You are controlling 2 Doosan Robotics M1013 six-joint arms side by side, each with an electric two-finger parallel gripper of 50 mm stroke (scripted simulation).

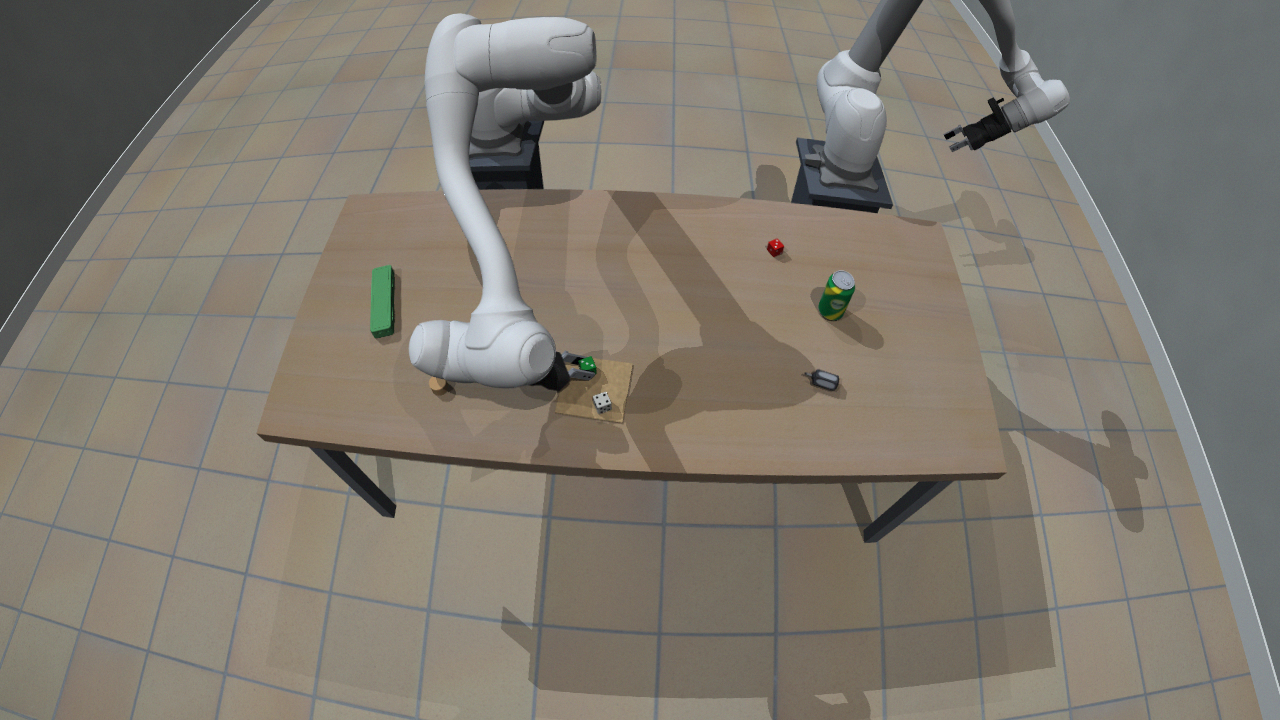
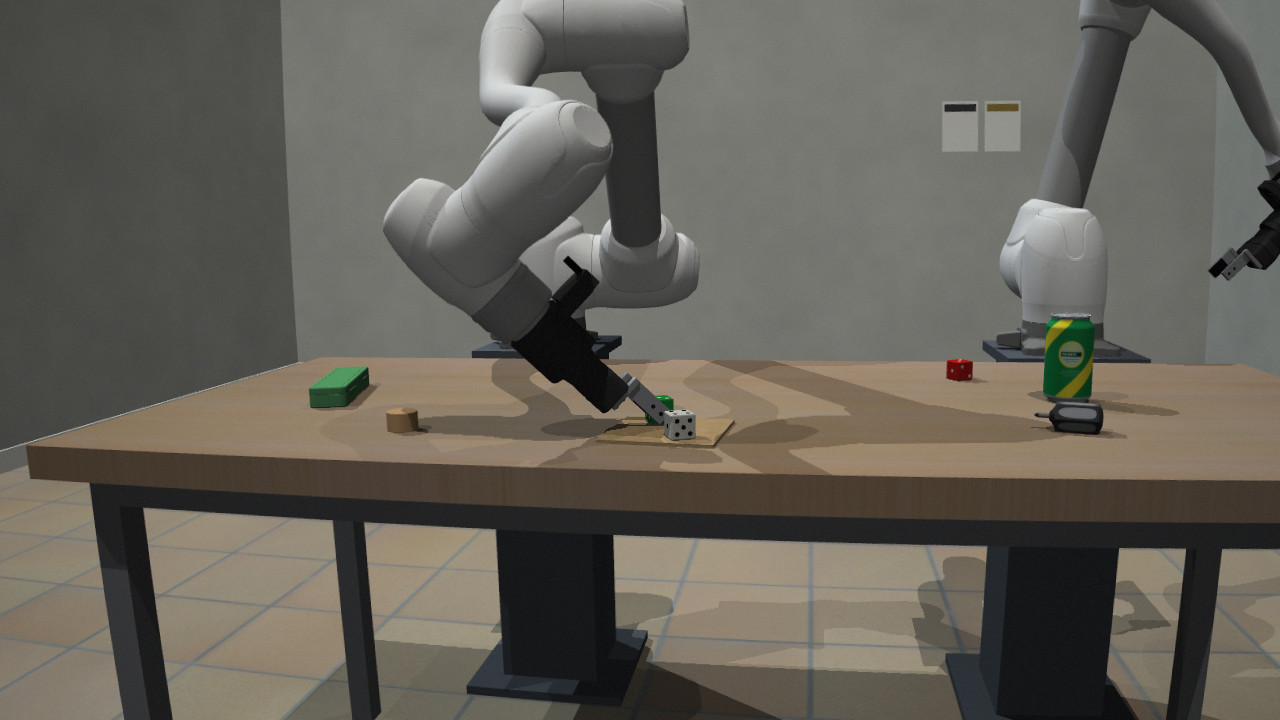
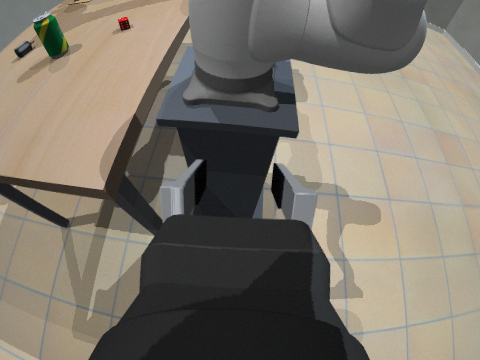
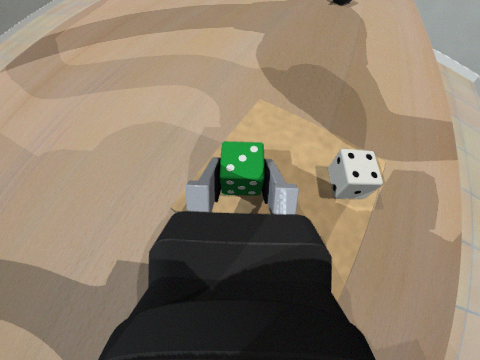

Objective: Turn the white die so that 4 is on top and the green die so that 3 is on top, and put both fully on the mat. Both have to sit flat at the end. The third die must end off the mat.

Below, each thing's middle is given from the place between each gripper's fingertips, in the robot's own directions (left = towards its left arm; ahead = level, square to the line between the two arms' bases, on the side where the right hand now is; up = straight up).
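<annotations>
At the green die (image 4: 242,172), my right hand (image 2: 660,414) is 1 cm to the right of it. Counted from my right hand, the tan mat (image 1: 576,399) is 3 cm to the left, 3 cm ahead and 2 cm below; the white die (image 2: 678,424) is 5 cm to the left, 7 cm ahead and 1 cm below; and the wooden disc (image 2: 401,420) is 31 cm to the right, 7 cm ahead and 1 cm below.
My left gripper (image 2: 1218,275) is 430 mm to the left of the can (image 2: 1069,341), 590 mm short of it and 100 mm above it. Measured from my left hand, the dark grey object (image 2: 1087,418) lies 470 mm to the right, 790 mm ahead and 140 mm below, the green die 970 mm to the right, 820 mm ahead and 140 mm below, and the tan mat 950 mm to the right, 850 mm ahead and 160 mm below. Going by its middle, the green die is nearer to my right hand than to my left gripper.
</annotations>
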